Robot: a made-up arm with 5 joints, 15 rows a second.
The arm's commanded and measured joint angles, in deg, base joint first. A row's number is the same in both.
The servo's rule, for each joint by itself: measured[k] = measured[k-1] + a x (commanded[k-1-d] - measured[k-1]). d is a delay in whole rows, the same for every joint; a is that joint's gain. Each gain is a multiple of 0.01, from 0.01 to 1. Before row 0 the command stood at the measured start. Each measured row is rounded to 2 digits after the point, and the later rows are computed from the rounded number. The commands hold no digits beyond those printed.
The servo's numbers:
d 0
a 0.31 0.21 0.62 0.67 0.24
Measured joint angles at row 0:
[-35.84 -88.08 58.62 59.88 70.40]
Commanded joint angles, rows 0 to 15:
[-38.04 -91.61 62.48 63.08 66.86]
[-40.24 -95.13 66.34 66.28 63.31]
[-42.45 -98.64 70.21 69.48 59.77]
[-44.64 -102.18 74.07 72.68 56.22]
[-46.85 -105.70 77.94 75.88 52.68]
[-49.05 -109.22 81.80 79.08 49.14]
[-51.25 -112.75 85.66 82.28 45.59]
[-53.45 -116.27 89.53 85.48 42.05]
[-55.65 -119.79 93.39 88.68 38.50]
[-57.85 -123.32 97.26 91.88 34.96]
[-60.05 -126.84 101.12 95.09 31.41]
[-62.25 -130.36 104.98 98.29 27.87]
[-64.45 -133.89 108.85 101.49 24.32]
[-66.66 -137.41 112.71 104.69 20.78]
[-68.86 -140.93 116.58 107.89 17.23]
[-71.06 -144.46 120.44 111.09 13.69]
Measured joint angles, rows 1 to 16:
[-36.52 -88.82 61.01 62.02 69.55]
[-37.67 -90.15 64.31 64.87 68.05]
[-39.15 -91.93 67.97 67.96 66.06]
[-40.85 -94.08 71.75 71.12 63.70]
[-42.71 -96.52 75.59 74.31 61.06]
[-44.68 -99.19 79.44 77.51 58.20]
[-46.72 -102.04 83.30 80.71 55.17]
[-48.81 -105.03 87.16 83.91 52.02]
[-50.93 -108.13 91.02 87.11 48.78]
[-53.08 -111.32 94.89 90.31 45.46]
[-55.24 -114.58 98.75 93.51 42.09]
[-57.41 -117.89 102.61 96.71 38.68]
[-59.59 -121.25 106.48 99.91 35.23]
[-61.78 -124.64 110.34 103.11 31.76]
[-63.97 -128.06 114.21 106.31 28.27]
[-66.17 -131.50 118.07 109.51 24.77]

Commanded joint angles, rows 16 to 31:
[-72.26 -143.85 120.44 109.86 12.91]
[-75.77 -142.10 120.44 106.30 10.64]
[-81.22 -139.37 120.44 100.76 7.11]
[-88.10 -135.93 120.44 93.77 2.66]
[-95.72 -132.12 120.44 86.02 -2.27]
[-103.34 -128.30 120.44 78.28 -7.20]
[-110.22 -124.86 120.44 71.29 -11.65]
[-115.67 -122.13 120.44 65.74 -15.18]
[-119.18 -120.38 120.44 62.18 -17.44]
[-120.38 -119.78 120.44 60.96 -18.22]
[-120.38 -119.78 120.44 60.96 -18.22]
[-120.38 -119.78 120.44 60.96 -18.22]
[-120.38 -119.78 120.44 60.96 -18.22]
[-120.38 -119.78 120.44 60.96 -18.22]
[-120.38 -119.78 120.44 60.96 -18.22]
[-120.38 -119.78 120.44 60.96 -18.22]
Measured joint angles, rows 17 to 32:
[-68.06 -134.09 119.54 109.74 21.92]
[-70.45 -135.77 120.10 107.44 19.21]
[-73.79 -136.53 120.31 102.96 16.31]
[-78.23 -136.40 120.39 96.80 13.03]
[-83.65 -135.50 120.42 89.58 9.36]
[-89.75 -133.99 120.43 82.01 5.39]
[-96.10 -132.07 120.44 74.83 1.30]
[-102.17 -129.98 120.44 68.74 -2.66]
[-107.44 -127.96 120.44 64.34 -6.21]
[-111.45 -126.24 120.44 62.08 -9.09]
[-114.22 -124.88 120.44 61.33 -11.28]
[-116.13 -123.81 120.44 61.08 -12.95]
[-117.45 -122.96 120.44 61.00 -14.21]
[-118.36 -122.29 120.44 60.97 -15.17]
[-118.99 -121.76 120.44 60.96 -15.90]
[-119.42 -121.34 120.44 60.96 -16.46]

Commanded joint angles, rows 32 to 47:
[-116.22 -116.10 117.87 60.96 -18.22]
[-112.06 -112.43 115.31 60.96 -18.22]
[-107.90 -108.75 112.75 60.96 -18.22]
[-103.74 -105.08 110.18 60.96 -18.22]
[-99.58 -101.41 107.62 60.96 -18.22]
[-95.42 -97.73 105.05 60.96 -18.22]
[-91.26 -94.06 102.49 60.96 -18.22]
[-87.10 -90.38 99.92 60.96 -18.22]
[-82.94 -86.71 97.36 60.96 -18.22]
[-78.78 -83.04 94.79 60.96 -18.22]
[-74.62 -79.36 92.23 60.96 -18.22]
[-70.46 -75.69 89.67 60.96 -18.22]
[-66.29 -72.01 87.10 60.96 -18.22]
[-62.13 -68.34 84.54 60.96 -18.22]
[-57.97 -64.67 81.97 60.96 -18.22]
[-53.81 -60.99 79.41 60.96 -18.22]
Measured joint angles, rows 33 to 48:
[-118.43 -120.24 118.85 60.96 -16.88]
[-116.46 -118.60 116.66 60.96 -17.20]
[-113.81 -116.53 114.24 60.96 -17.44]
[-110.69 -114.13 111.72 60.96 -17.63]
[-107.25 -111.46 109.18 60.96 -17.77]
[-103.58 -108.58 106.62 60.96 -17.88]
[-99.76 -105.53 104.06 60.96 -17.96]
[-95.84 -102.35 101.49 60.96 -18.02]
[-91.84 -99.07 98.93 60.96 -18.07]
[-87.79 -95.70 96.36 60.96 -18.11]
[-83.71 -92.27 93.80 60.96 -18.14]
[-79.60 -88.79 91.24 60.96 -18.16]
[-75.47 -85.27 88.67 60.96 -18.17]
[-71.33 -81.71 86.11 60.96 -18.18]
[-67.19 -78.13 83.54 60.96 -18.19]
[-63.04 -74.53 80.98 60.96 -18.20]

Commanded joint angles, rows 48 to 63:
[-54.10 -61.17 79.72 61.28 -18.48]
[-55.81 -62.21 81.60 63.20 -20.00]
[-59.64 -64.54 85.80 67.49 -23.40]
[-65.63 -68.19 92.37 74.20 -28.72]
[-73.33 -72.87 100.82 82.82 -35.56]
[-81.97 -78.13 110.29 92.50 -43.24]
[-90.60 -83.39 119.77 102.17 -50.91]
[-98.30 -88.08 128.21 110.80 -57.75]
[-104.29 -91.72 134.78 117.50 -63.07]
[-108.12 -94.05 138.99 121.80 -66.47]
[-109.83 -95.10 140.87 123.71 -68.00]
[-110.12 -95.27 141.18 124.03 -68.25]
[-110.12 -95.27 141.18 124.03 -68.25]
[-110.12 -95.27 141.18 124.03 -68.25]
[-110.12 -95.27 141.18 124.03 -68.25]
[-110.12 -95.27 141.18 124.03 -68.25]
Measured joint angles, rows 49 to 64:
[-60.27 -71.72 80.20 61.17 -18.27]
[-58.89 -69.72 81.07 62.53 -18.69]
[-59.12 -68.63 84.00 65.85 -19.82]
[-61.14 -68.54 89.19 71.44 -21.96]
[-64.92 -69.45 96.40 79.06 -25.22]
[-70.21 -71.27 105.01 88.06 -29.54]
[-76.53 -73.82 114.16 97.51 -34.67]
[-83.28 -76.81 122.87 106.41 -40.21]
[-89.79 -79.94 130.25 113.84 -45.70]
[-95.47 -82.90 135.67 119.17 -50.68]
[-99.92 -85.46 138.89 122.21 -54.84]
[-103.08 -87.52 140.31 123.43 -58.06]
[-105.26 -89.15 140.85 123.83 -60.51]
[-106.77 -90.44 141.05 123.96 -62.37]
[-107.81 -91.45 141.13 124.01 -63.78]
[-108.53 -92.25 141.16 124.02 -64.85]

